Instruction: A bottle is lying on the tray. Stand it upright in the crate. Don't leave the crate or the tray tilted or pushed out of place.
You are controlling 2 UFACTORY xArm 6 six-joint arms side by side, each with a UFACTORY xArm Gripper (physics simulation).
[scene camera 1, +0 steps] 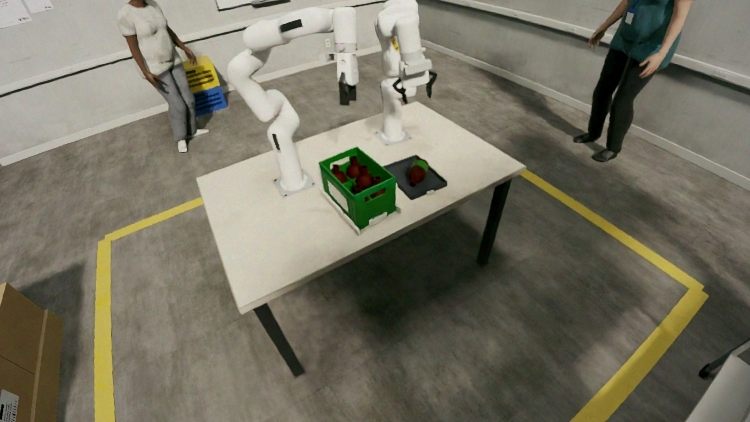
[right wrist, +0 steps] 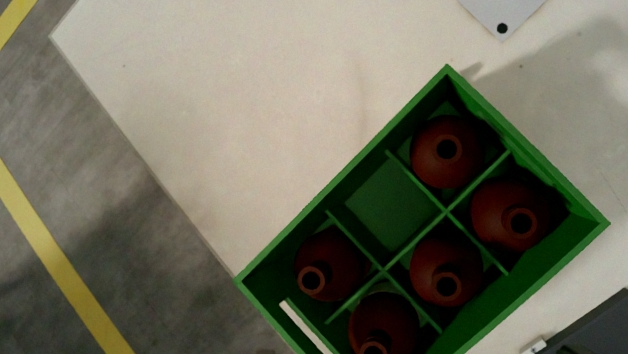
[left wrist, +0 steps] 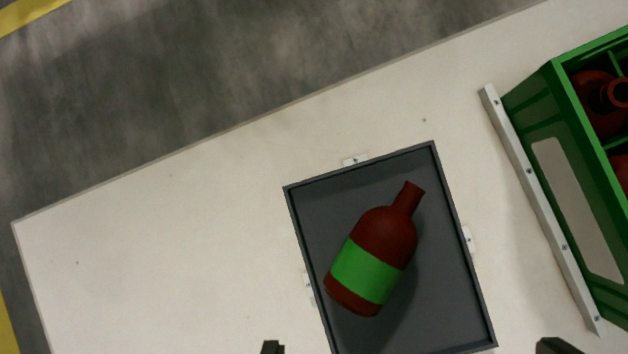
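Where they show: left gripper, between the fingertips: (scene camera 1: 417, 99); right gripper, between the fingertips: (scene camera 1: 348, 102); left arm's base, origin of its link: (scene camera 1: 392, 135); right arm's base, origin of its link: (scene camera 1: 294, 182).
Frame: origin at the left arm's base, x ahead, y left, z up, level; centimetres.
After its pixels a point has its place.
Observation:
A dark red bottle (scene camera 1: 416, 174) @(x 43.7, y -9.9, z 6.5 cm) (left wrist: 372, 255) @(x 40.2, y -6.8, z 7.8 cm) with a green label lies on its side on the dark grey tray (scene camera 1: 432, 184) @(x 46.4, y -3.1, z 0.5 cm) (left wrist: 452, 300) @(x 31.9, y -14.5, z 0.5 cm) (right wrist: 607, 325) @(x 30.2, y -15.6, z 0.5 cm), neck toward the table's front edge. The green crate (scene camera 1: 388, 200) @(x 54.7, y -28.4, z 7.7 cm) (left wrist: 525, 102) @(x 52.1, y -25.2, z 9.1 cm) (right wrist: 530, 144) @(x 29.1, y -38.8, z 17.5 cm) stands upright left of the tray in the scene view. It holds several upright red bottles; in the right wrist view its middle compartment (right wrist: 392, 205) @(x 43.3, y -40.7, z 0.8 cm) on the upper-left side is empty. My left gripper (scene camera 1: 416, 96) @(x 40.3, y -8.7, z 38.9 cm) (left wrist: 414, 346) @(x 40.3, y -8.7, z 38.9 cm) is open and empty, high above and behind the tray. My right gripper (scene camera 1: 347, 99) @(x 40.2, y -35.6, z 43.9 cm) is open and empty, high above and behind the crate.
A pale rail (left wrist: 545, 215) @(x 39.9, y -26.5, z 3.0 cm) with screws runs beside the crate, and small white blocks (left wrist: 356, 160) @(x 50.9, y -7.1, z 1.5 cm) sit at the tray's edges. The crate's walls and dividers stand up around the bottles. The table (scene camera 1: 272, 246) @(x 50.6, y -75.4, z 0.0 cm) ends a short way in front of crate and tray. Two people stand beyond it.

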